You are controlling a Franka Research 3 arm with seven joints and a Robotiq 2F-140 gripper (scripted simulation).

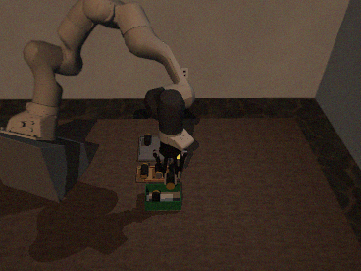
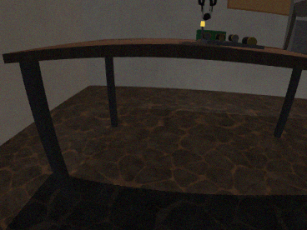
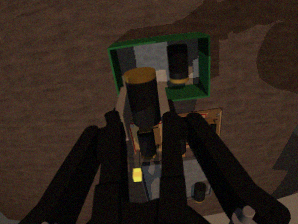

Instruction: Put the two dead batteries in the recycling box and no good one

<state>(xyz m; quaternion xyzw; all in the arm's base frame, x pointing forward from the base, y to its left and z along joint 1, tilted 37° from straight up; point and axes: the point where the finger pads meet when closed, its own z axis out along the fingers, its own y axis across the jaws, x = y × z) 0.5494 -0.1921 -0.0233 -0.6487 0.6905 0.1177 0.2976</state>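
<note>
The green recycling box lies 3 cm behind my hand and 14 cm below it. From my hand the other things lie so: grey tray (6 cm behind, 33 cm to the left, 15 cm below); yellow bulb (4 cm ahead, 19 cm to the left, 8 cm below).
</note>
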